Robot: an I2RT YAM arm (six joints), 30 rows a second.
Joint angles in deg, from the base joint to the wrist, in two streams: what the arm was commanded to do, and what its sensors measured. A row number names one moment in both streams.
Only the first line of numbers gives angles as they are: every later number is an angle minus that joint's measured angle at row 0.
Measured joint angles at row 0:
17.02, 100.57, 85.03, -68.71, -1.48, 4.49
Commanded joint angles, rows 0 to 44:
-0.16, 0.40, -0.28, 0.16, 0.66, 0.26
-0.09, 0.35, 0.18, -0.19, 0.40, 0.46
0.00, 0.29, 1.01, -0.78, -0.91, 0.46
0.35, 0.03, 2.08, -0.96, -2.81, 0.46
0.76, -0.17, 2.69, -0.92, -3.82, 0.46
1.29, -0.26, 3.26, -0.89, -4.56, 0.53
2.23, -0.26, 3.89, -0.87, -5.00, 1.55
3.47, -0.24, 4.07, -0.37, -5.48, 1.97
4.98, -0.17, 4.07, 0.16, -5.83, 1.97
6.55, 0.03, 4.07, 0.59, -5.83, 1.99
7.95, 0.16, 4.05, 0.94, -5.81, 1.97
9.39, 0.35, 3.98, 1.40, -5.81, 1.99
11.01, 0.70, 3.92, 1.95, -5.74, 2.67
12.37, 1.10, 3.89, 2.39, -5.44, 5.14
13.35, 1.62, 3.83, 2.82, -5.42, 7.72
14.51, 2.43, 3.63, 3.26, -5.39, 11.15
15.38, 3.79, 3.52, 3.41, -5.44, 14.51
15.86, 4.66, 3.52, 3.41, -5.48, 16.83
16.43, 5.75, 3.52, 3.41, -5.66, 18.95
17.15, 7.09, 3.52, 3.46, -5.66, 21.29
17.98, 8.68, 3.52, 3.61, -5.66, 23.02
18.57, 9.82, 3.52, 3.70, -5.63, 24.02
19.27, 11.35, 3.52, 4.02, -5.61, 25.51
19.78, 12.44, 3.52, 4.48, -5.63, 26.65
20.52, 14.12, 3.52, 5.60, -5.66, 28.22
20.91, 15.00, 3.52, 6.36, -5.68, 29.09
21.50, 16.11, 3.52, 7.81, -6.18, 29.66
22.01, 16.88, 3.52, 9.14, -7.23, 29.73
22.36, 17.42, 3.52, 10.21, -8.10, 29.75
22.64, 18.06, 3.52, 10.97, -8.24, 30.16
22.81, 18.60, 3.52, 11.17, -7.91, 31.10
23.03, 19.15, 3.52, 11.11, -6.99, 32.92
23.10, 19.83, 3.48, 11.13, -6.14, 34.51
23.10, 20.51, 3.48, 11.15, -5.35, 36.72
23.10, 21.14, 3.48, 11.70, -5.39, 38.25
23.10, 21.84, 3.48, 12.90, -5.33, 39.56
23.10, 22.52, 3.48, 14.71, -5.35, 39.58
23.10, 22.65, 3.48, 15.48, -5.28, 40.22
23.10, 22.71, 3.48, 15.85, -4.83, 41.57
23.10, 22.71, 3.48, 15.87, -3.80, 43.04
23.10, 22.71, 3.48, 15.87, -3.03, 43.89
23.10, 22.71, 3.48, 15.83, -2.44, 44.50
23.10, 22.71, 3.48, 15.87, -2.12, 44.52
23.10, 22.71, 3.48, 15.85, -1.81, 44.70
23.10, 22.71, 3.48, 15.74, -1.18, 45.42
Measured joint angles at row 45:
22.79, 21.56, 2.96, 15.30, -3.82, 42.34
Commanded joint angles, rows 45 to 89:
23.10, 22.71, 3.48, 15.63, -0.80, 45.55
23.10, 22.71, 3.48, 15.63, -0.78, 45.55
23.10, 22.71, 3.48, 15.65, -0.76, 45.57
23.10, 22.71, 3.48, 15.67, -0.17, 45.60
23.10, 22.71, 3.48, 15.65, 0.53, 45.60
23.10, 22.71, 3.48, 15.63, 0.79, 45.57
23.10, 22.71, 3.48, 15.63, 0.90, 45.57
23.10, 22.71, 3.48, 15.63, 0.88, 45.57
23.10, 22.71, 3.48, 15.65, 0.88, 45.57
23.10, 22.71, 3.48, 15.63, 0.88, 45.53
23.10, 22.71, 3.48, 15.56, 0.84, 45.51
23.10, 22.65, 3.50, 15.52, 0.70, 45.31
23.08, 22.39, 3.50, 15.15, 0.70, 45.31
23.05, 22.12, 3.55, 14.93, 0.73, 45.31
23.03, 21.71, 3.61, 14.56, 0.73, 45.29
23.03, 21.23, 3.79, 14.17, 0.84, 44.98
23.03, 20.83, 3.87, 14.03, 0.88, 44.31
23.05, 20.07, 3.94, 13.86, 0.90, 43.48
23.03, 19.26, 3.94, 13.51, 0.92, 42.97
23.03, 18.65, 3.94, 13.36, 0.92, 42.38
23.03, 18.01, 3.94, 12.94, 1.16, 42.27
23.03, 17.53, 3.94, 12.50, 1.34, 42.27
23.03, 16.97, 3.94, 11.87, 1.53, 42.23
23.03, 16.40, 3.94, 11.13, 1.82, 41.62
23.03, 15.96, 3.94, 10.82, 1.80, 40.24
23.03, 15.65, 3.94, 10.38, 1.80, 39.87
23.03, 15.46, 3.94, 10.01, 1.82, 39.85
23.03, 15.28, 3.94, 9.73, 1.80, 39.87
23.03, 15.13, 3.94, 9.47, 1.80, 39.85
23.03, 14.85, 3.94, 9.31, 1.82, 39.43
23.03, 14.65, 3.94, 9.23, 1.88, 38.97
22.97, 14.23, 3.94, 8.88, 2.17, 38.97
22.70, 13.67, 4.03, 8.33, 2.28, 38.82
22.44, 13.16, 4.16, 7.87, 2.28, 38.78
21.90, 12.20, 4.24, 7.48, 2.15, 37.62
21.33, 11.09, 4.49, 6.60, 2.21, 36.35
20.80, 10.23, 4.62, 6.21, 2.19, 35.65
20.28, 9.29, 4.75, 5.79, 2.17, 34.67
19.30, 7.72, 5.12, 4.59, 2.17, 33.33
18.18, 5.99, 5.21, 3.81, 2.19, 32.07
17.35, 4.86, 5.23, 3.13, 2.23, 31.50
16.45, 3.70, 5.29, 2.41, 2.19, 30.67
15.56, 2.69, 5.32, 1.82, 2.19, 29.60
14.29, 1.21, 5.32, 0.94, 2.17, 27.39
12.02, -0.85, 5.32, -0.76, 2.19, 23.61
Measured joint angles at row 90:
15.58, 3.96, 3.79, 1.29, 1.29, 31.06
